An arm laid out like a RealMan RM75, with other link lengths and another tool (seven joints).
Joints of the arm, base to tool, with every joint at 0 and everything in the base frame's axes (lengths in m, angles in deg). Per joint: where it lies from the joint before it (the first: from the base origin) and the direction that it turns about. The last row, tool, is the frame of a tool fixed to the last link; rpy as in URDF.
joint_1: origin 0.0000 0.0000 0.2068 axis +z
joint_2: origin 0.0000 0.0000 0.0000 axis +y
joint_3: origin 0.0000 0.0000 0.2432 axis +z
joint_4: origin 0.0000 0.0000 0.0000 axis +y
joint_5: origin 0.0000 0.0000 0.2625 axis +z
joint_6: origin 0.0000 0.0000 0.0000 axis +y
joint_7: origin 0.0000 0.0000 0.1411 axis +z
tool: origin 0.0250 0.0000 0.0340 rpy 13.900 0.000 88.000
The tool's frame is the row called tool.
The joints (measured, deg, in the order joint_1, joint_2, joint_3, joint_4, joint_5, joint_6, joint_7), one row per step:
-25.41, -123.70, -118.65, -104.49, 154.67, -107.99, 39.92
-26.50, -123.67, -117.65, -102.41, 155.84, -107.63, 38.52
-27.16, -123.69, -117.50, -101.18, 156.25, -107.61, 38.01
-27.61, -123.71, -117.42, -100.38, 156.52, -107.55, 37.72
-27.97, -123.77, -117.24, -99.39, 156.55, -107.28, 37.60
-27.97, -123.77, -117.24, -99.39, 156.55, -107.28, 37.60
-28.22, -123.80, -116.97, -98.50, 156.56, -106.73, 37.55
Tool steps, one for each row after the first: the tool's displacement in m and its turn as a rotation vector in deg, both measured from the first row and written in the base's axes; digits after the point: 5 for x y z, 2 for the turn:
-0.00106, 0.00465, -0.00801, -0.77, 0.41, 1.48
-0.00194, 0.00676, -0.01191, -1.32, 0.39, 2.26
-0.00236, 0.00827, -0.01438, -1.64, 0.39, 2.70
-0.00283, 0.00985, -0.01821, -2.15, 0.21, 2.95
-0.00283, 0.00985, -0.01821, -2.15, 0.21, 2.95
-0.00325, 0.01183, -0.02169, -2.44, 0.11, 2.99

